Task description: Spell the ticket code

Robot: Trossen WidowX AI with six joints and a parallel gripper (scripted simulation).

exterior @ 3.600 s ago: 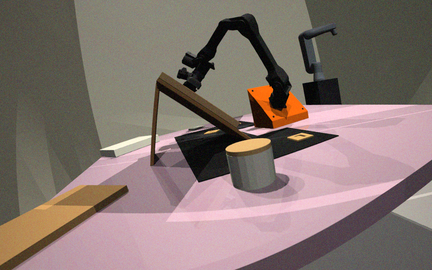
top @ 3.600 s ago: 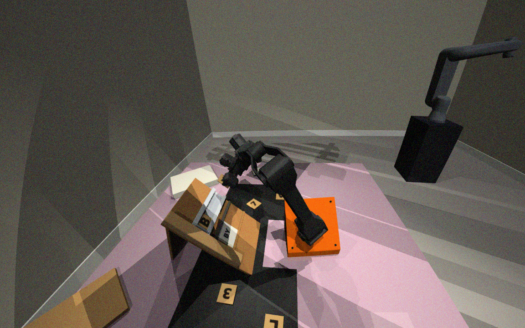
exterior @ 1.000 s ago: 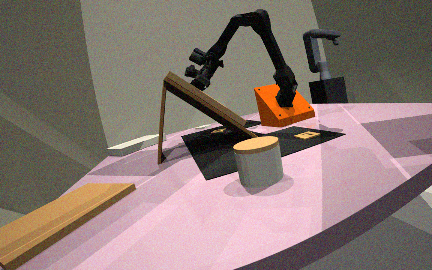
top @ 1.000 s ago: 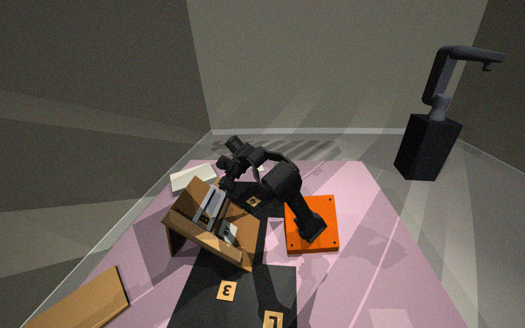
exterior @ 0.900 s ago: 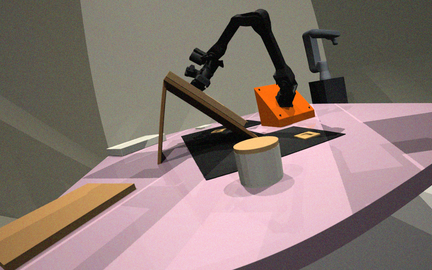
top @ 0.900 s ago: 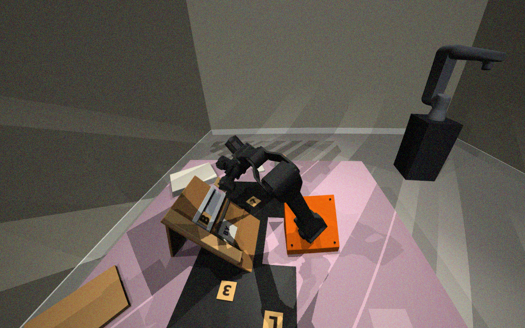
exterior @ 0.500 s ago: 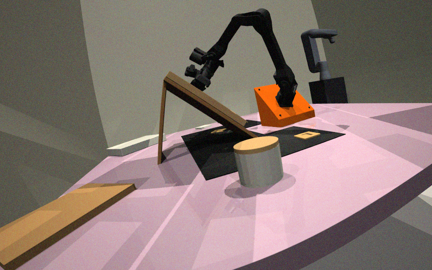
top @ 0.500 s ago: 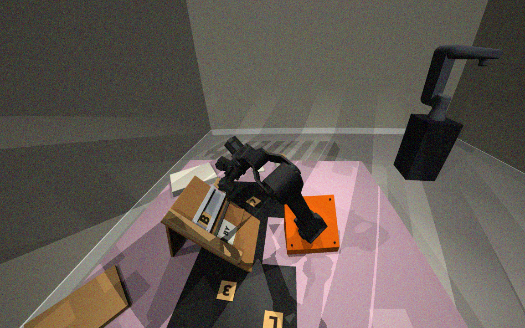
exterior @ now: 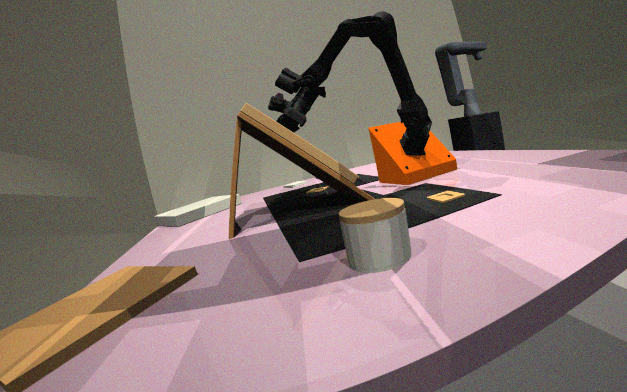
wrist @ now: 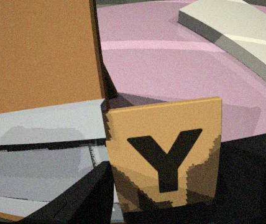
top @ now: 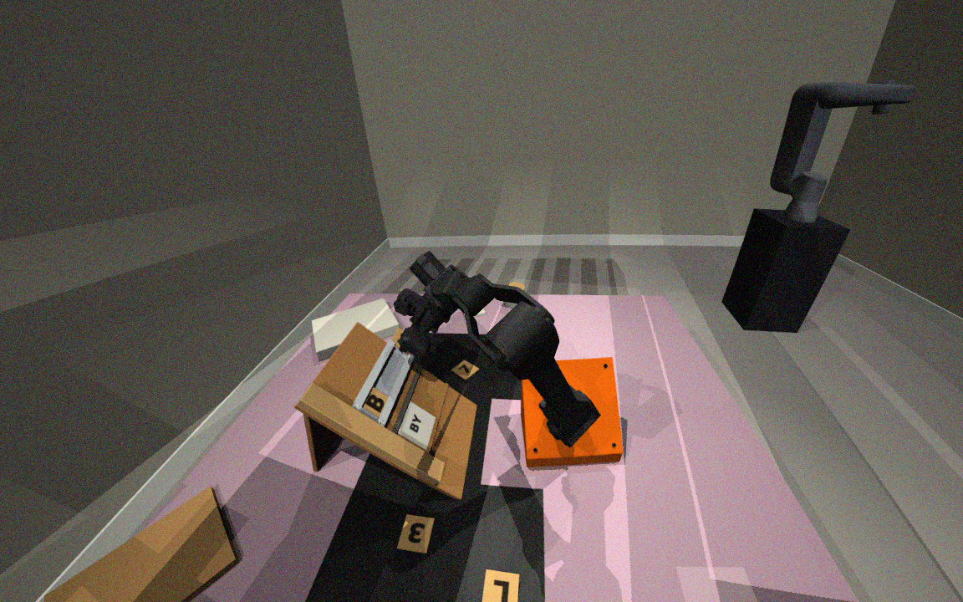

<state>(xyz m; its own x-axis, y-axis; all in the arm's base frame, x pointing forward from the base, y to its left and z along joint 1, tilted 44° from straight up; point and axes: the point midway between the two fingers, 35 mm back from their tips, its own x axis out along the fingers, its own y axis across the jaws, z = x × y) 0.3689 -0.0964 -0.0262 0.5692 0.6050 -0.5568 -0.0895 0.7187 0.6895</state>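
Now: the b tile 2 cm behind my gripper tip and 18 cm to the left of it. Also, from my gripper tip: y tile (right at my gripper tip); white ticket (8 cm behind, 16 cm to the left, 7 cm below); 7 tile (11 cm behind, 11 cm to the right, 17 cm below).
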